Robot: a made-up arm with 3 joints.
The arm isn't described. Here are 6 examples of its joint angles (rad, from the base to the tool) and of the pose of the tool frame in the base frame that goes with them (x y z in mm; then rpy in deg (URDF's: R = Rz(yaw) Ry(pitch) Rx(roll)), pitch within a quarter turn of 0, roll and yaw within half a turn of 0).
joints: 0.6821 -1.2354 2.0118
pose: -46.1 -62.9 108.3 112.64 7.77 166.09
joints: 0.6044 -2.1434 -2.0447
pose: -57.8 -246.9 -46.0 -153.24 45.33 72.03
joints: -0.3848 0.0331 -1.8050
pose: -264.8 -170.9 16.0 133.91 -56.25 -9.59
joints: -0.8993 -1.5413 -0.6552
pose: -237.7 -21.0 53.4 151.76 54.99 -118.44
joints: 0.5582 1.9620 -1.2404
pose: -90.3 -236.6 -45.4 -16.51 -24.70 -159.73
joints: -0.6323 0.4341 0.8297
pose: -166.5 67.2 -39.6 -96.36 37.16 -81.67
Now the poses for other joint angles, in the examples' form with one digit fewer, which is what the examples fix.
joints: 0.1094 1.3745 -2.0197
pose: -250 -224 -11 -2.6 -36.0 129.1
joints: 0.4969 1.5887 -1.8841
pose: -173 -268 -26 -10.7 -30.7 161.5
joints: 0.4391 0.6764 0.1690
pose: -219 -111 -103 -110.7 -3.6 -36.2
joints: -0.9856 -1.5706 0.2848
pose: -139 -11 105 106.6 44.2 155.7
